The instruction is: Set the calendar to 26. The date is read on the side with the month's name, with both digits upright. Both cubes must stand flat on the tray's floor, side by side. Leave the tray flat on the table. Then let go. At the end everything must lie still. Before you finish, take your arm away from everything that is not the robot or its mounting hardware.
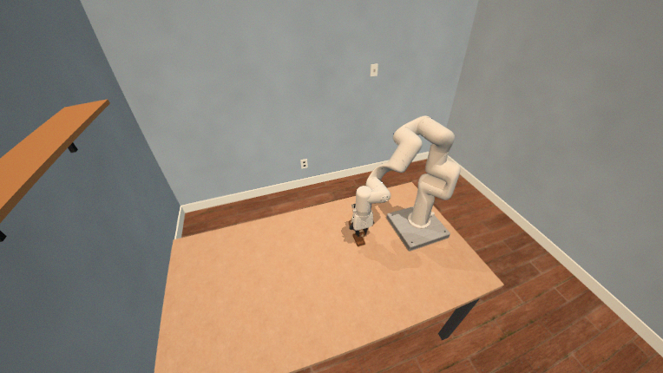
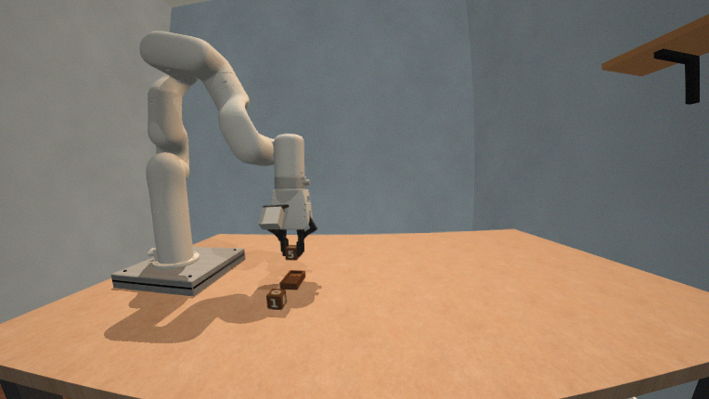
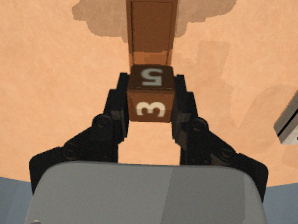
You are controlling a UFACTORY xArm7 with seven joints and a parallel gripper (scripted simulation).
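The brown tray is 20 mm to the right of my hand and 80 mm below it. Also, from my hand: brown cube 20 mm behind, 130 mm to the right, 70 mm below.
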